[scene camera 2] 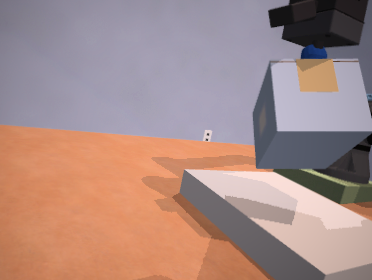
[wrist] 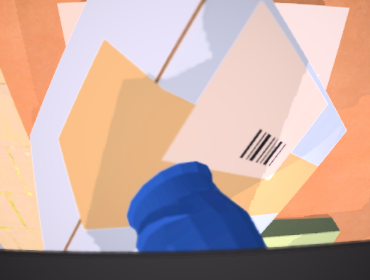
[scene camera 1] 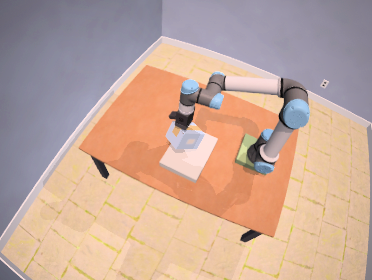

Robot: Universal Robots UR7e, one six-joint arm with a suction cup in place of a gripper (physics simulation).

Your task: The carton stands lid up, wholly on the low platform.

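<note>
The pale blue carton (scene camera 1: 176, 141) (scene camera 2: 320, 112) (wrist: 52, 150) hangs in the air, lid up, with tan tape and a barcode label on its lid. In the scene camera 2 view its underside shows, and there is a gap between it and the low platform. My suction gripper (scene camera 1: 184, 130) (scene camera 2: 314, 53) (wrist: 185, 200) has its blue cup against the lid and holds the carton. The low white platform (scene camera 1: 181, 167) (scene camera 2: 320, 255) (wrist: 332, 35) lies below, with a shadow on its top. The carton is over its back part in the scene camera 1 view; whether it is wholly over it I cannot tell.
A green block (scene camera 1: 244, 151) (scene camera 2: 345, 194) (wrist: 305, 240) lies under the arm's base, to the right of the platform. Both stand on the orange table (scene camera 1: 125, 115) (scene camera 2: 90, 200). A wall socket (scene camera 1: 324, 83) (scene camera 2: 207, 135) is on the wall behind.
</note>
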